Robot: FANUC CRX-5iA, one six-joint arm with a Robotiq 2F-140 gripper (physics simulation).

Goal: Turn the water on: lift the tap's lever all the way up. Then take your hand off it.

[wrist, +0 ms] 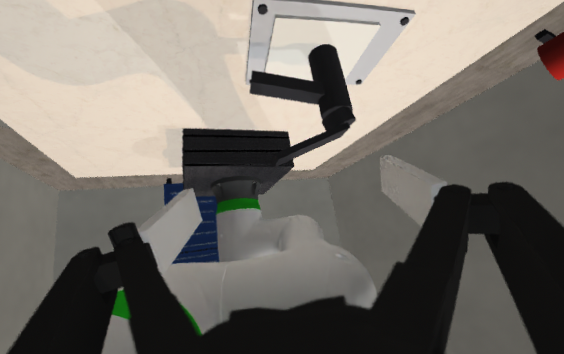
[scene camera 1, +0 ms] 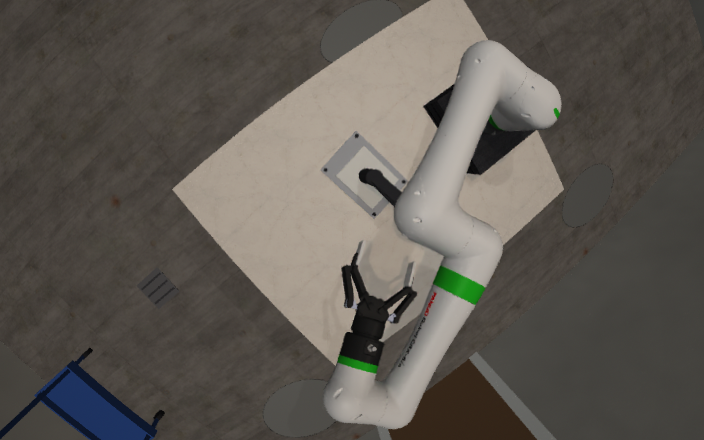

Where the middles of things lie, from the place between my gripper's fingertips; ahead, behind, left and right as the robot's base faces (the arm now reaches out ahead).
I see my gripper 12 cm past the black tap lever (wrist: 337, 122), 9 cm to the left of it and 10 cm above it. The rest, counted from my hand: grey base plate (scene camera 1: 348, 150) 13 cm behind, 13 cm to the right, 25 cm below.
